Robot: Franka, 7 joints.
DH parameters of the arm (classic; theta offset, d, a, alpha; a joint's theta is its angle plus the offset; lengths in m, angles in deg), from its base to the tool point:
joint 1: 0 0.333 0 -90
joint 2: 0 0 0 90
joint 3: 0 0.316 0.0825 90
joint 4: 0 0 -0.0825 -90
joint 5: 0 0.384 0 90
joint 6: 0 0 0.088 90
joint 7: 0 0.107 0 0
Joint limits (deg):
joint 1: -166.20..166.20
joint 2: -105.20..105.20
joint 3: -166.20..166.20
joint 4: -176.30..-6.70
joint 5: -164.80..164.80
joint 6: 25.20..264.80
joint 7: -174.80..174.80
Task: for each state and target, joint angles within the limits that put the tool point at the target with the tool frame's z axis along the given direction. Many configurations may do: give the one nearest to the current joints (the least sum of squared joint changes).
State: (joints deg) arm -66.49 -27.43 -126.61 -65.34 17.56 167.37 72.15
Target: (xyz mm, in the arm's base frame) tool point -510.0 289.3 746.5 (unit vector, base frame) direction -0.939 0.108 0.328
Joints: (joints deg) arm -97.48 -44.38 -77.25 -98.59 -4.00 201.57 72.15
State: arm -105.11 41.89 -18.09 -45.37 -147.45 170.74 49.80
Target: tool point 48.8 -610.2 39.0 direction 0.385 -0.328 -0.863
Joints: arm -98.51 70.75 6.78 -67.13 -141.20 210.67 49.80
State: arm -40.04 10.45 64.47 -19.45 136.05 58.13 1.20
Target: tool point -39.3 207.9 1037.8 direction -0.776 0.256 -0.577
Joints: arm -28.30 -13.45 41.14 -33.04 132.45 42.20 1.20
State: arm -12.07 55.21 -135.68 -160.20 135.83 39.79 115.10
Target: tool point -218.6 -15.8 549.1 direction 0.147 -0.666 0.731
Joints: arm -37.89 57.26 -166.20 -176.17 144.39 36.20 115.10
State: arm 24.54 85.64 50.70 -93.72 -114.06 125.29 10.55
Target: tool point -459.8 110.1 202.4 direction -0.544 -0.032 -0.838
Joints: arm 74.70 87.83 78.17 -140.41 -118.83 126.13 10.55
